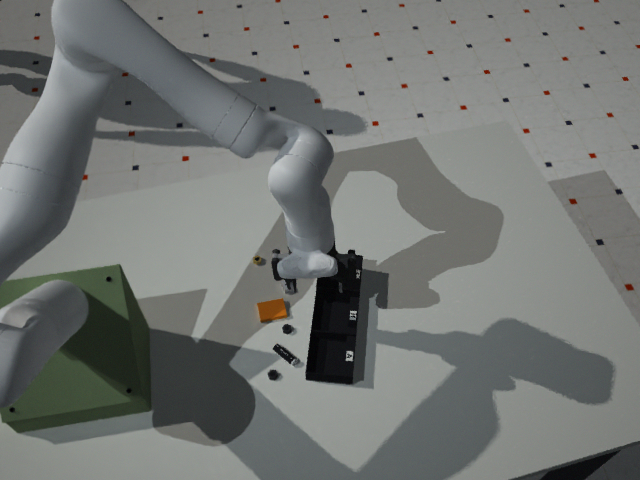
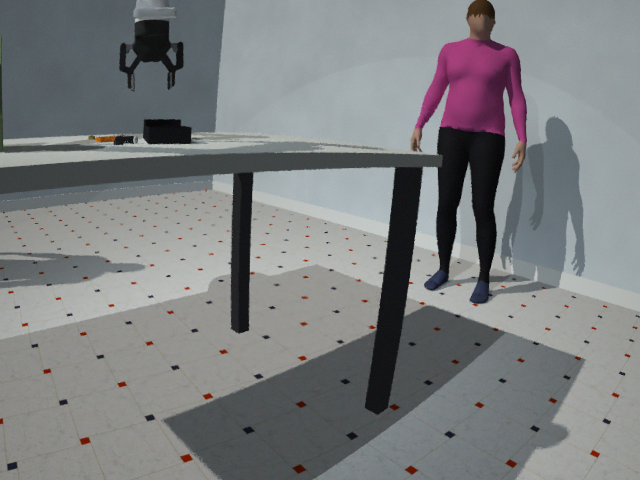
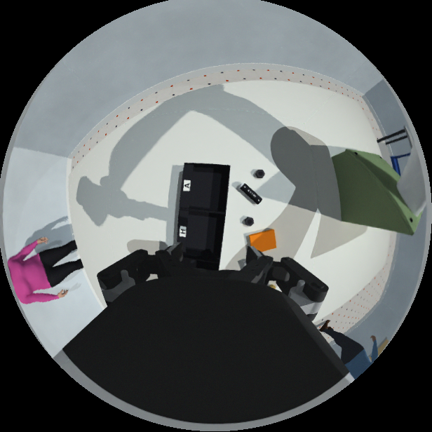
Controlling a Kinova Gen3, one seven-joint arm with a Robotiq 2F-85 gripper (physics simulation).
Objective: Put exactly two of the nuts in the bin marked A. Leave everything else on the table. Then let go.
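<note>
Two dark nuts lie on the table left of the black bin row: one nut near the orange block, the other nut beyond the black cylinder. A small yellow ring-like piece lies farther back; I cannot tell whether it is a nut. The bin marked A is the end compartment; no nut shows in its dark inside. My gripper is open and empty, high above the other end of the row, which it partly hides.
The orange block and a black cylinder with a silver end lie left of the bins. The compartment marked H adjoins A. A large green box stands at the left. A person in pink stands beyond the table.
</note>
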